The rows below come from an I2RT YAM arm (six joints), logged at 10 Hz.
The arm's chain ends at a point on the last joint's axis. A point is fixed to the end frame.
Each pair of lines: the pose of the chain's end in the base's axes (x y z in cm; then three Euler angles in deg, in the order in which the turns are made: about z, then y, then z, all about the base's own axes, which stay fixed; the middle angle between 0 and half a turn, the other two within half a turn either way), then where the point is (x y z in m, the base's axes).
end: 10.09 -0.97 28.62 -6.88 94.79 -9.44
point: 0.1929 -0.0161 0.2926
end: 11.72 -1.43 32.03 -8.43 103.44 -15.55
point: 0.2080 -0.0301 0.3126
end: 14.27 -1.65 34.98 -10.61 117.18 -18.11
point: 0.2285 -0.0344 0.3202
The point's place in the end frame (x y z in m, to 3 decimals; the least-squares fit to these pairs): -0.015 0.007 0.091
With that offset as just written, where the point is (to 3 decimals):
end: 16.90 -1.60 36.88 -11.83 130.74 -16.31
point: 0.246 -0.028 0.319
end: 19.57 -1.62 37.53 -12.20 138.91 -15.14
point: 0.266 -0.025 0.315
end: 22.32 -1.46 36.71 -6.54 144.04 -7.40
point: 0.289 -0.014 0.302
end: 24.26 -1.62 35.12 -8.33 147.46 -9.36
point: 0.304 -0.017 0.282
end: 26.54 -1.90 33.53 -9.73 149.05 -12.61
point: 0.325 -0.023 0.264
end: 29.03 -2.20 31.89 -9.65 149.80 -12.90
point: 0.348 -0.026 0.247
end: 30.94 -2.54 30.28 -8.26 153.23 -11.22
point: 0.363 -0.027 0.228
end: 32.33 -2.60 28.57 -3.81 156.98 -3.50
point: 0.373 -0.021 0.208
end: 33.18 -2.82 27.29 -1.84 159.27 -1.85
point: 0.378 -0.022 0.193
